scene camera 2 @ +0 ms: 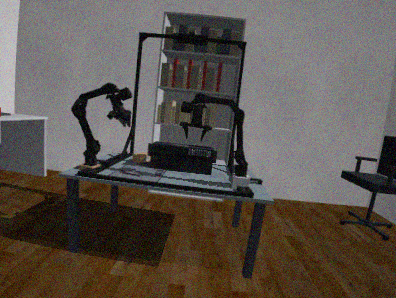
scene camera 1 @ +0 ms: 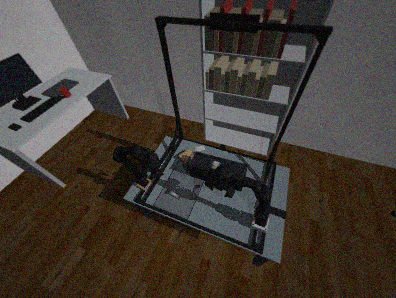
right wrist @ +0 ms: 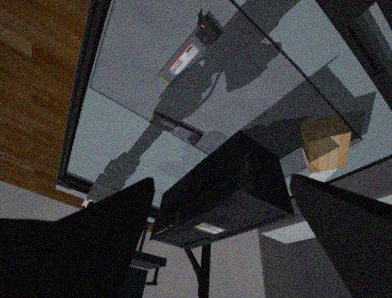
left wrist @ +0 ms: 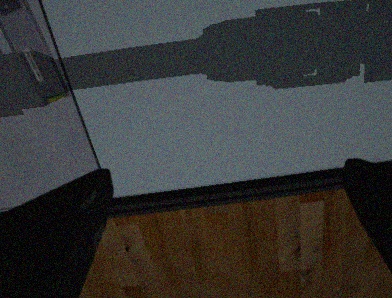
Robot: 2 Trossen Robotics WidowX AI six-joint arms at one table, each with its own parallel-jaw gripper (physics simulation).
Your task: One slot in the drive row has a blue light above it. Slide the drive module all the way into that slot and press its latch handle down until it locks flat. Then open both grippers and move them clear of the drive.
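Frame: origin at the left arm's base, x ahead, y left, z up, level; millimetres.
Where they show: left gripper, fingertip midpoint: [scene camera 2: 193,140] [scene camera 1: 218,193] [left wrist: 227,175]; right gripper, fingertip midpoint: [scene camera 2: 127,126] [scene camera 1: 162,170] [right wrist: 221,182]; left arm's base at its link origin: [scene camera 2: 240,175] [scene camera 1: 260,221]; right arm's base at its link origin: [scene camera 2: 90,164] [scene camera 1: 144,183].
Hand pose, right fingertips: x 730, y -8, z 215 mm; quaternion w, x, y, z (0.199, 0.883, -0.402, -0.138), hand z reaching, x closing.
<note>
Things, the pixels of their top centre, and the offset from my right fingertips. Level surfaces: height alone.
- drive module at its top centre: [right wrist: 182,55] [scene camera 1: 173,194] dx -56, dy +41, dz -277 mm
- black drive chassis at its top centre: [right wrist: 206,231] [scene camera 2: 183,145] [scene camera 1: 218,165] dx -335, dy -254, dz -112 mm
- cardboard box at its top centre: [right wrist: 328,155] [scene camera 2: 141,153] [scene camera 1: 186,154] dx -3, dy -332, dz -226 mm
- table at its surface level: dz -288 mm
- mat at its surface level: dz -286 mm
A drive module [right wrist: 184,59] [scene camera 1: 174,195] with a red and white label lies on the grey mat, its handle raised at one end. A second, darker module [right wrist: 176,128] [left wrist: 34,66] lies at the mat's edge. The black drive chassis [scene camera 1: 200,162] [scene camera 2: 180,159] [right wrist: 227,187] stands at the back of the table; its slots show small in scene camera 2. No blue light can be made out. My left gripper [scene camera 2: 195,139] [left wrist: 227,175] is open and empty above the chassis. My right gripper [scene camera 2: 126,124] [right wrist: 221,182] is open and empty, raised at the left, apart from both modules.
A cardboard box [scene camera 1: 186,155] [scene camera 2: 139,157] [right wrist: 327,145] stands beside the chassis. A black overhead frame [scene camera 1: 170,75] [scene camera 2: 136,90] rises from the table [scene camera 1: 280,245] [scene camera 2: 262,194]. A bookshelf [scene camera 2: 161,75] stands behind. The arms cast dark shadows over the table and mat [right wrist: 127,50].
</note>
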